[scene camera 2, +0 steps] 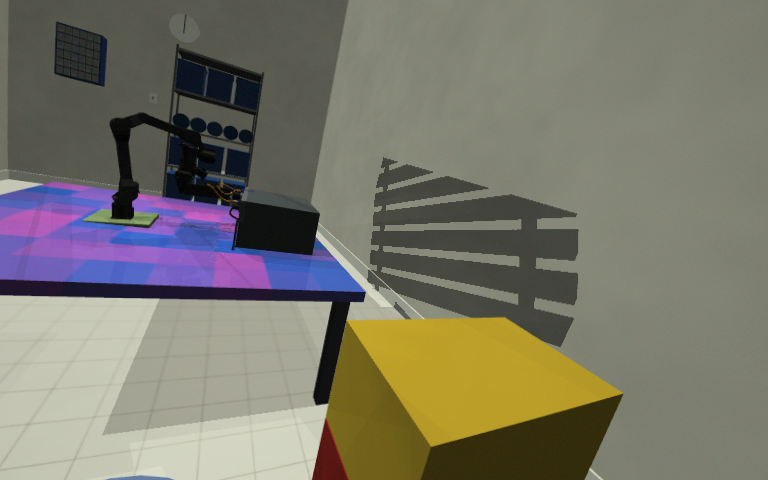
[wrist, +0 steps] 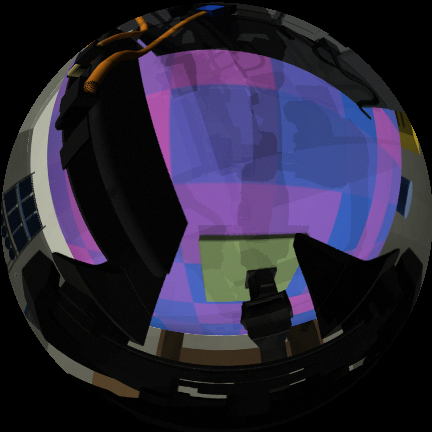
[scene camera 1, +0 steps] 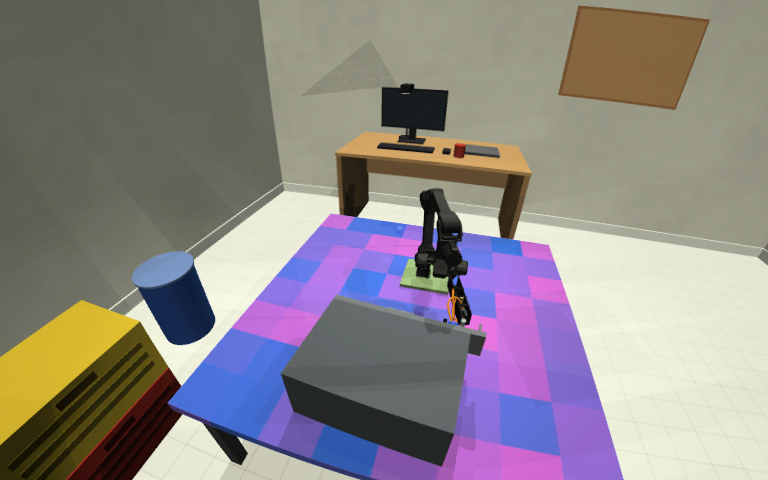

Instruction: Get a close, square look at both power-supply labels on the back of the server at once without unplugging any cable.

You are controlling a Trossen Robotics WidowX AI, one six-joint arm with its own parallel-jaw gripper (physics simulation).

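Frame: origin at the arm's base, x right, y ahead, z up, level; centimetres.
Seen in the pictures: gripper, between the fingertips: [scene camera 2: 182,192] [wrist: 235,239] [scene camera 1: 438,280]; arm's base, origin of its link: [scene camera 2: 122,217] [wrist: 259,277] [scene camera 1: 423,273].
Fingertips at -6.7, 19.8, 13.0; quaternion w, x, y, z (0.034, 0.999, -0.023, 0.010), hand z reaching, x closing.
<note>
Offsets run from my fingertips to a thing's middle, as dx, dy, dz. "spot": to the spot under its first point. Level surfaces: height alone.
The dark grey server [scene camera 1: 379,356] [scene camera 2: 277,223] lies on the table. Its back faces the robot's base and shows dark and steeply slanted along the wrist view's top. The two power-supply labels cannot be made out. Orange cables {spot: -5.6, +16.5, +2.3} [scene camera 1: 453,308] [scene camera 2: 222,192] [wrist: 120,54] run at the back beside a long black hinged piece {spot: -9.3, +13.4, +0.0} [scene camera 1: 463,308] [wrist: 125,165] that sticks out from the server. My gripper [wrist: 236,239] is open, with its fingers wide apart. It is beside the outer end of the black piece, which covers part of the left finger in the wrist view. Whether they touch is unclear.
The robot's base stands on a green plate [scene camera 1: 413,281] [scene camera 2: 148,219] [wrist: 225,275]. A dark loose cable [wrist: 345,75] hangs near the server's back. A blue bin [scene camera 1: 178,305], yellow crate [scene camera 1: 73,345] [scene camera 2: 475,373] and wooden desk [scene camera 1: 356,148] stand around the table {dz -14.0} [scene camera 1: 526,316] [scene camera 2: 186,266].
</note>
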